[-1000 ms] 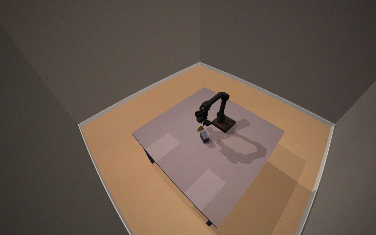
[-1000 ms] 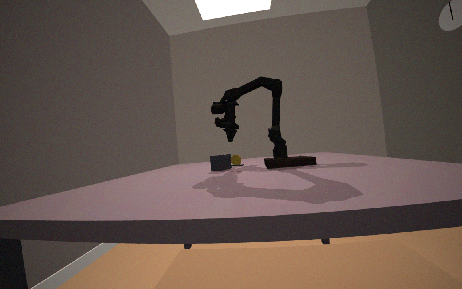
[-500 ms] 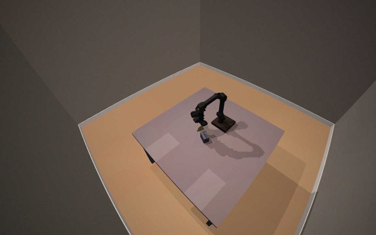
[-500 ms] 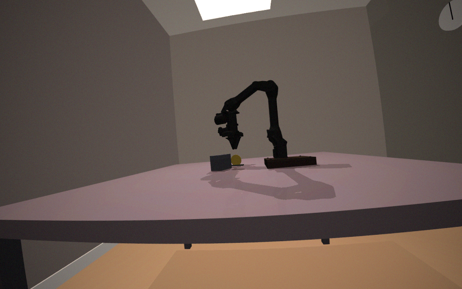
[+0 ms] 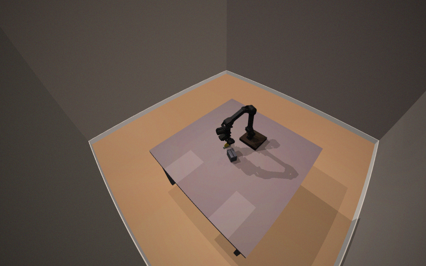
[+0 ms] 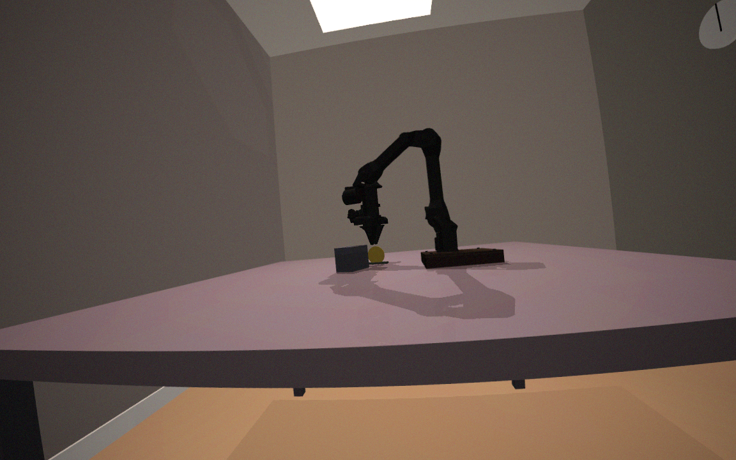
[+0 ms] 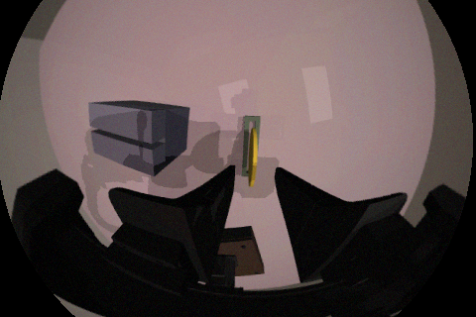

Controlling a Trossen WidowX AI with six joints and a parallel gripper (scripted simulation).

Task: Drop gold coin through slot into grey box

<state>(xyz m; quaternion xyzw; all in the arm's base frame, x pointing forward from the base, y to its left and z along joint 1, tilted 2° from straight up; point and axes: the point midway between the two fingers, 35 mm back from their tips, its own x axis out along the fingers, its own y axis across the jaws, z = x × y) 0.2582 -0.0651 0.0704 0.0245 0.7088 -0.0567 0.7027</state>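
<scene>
Now: the gold coin 40 mm below my gripper tip.
</scene>
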